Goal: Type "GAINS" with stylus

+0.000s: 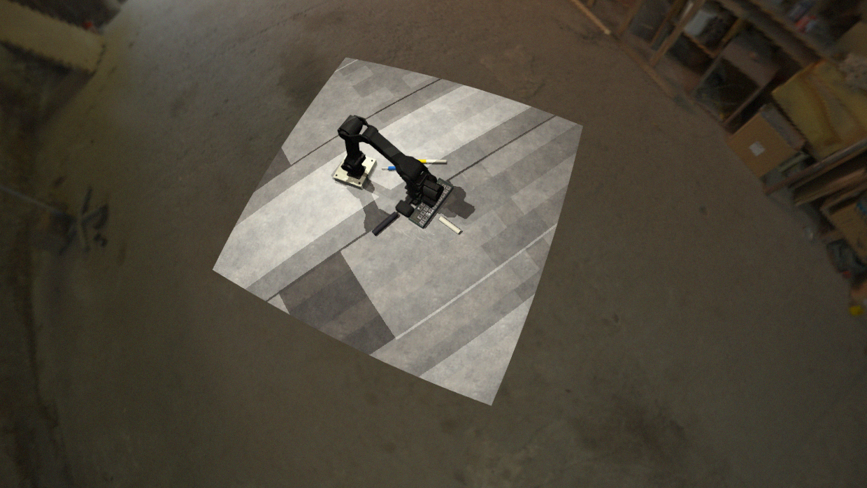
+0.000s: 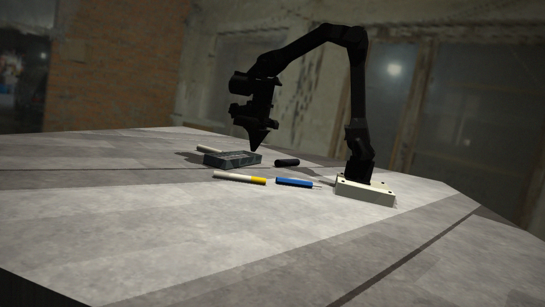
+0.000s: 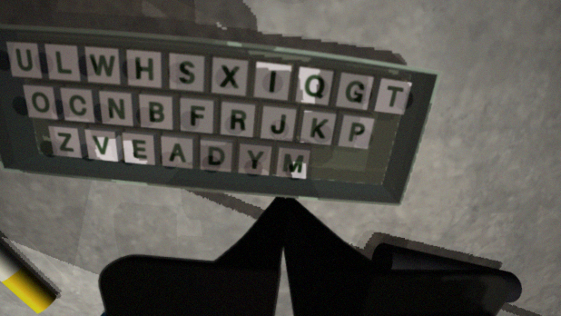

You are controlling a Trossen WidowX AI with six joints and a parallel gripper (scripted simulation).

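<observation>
My gripper tip is 18 cm past the blue stylus, 12 cm to the right of it and 3 cm above it. From my gripper tip the other things lie so: stylus tip: 21 cm behind, 11 cm to the left, 3 cm below; black cylinder: 12 cm to the right, 9 cm behind, 3 cm below; cream cylinder: 14 cm ahead, 3 cm to the right, 3 cm below.
</observation>
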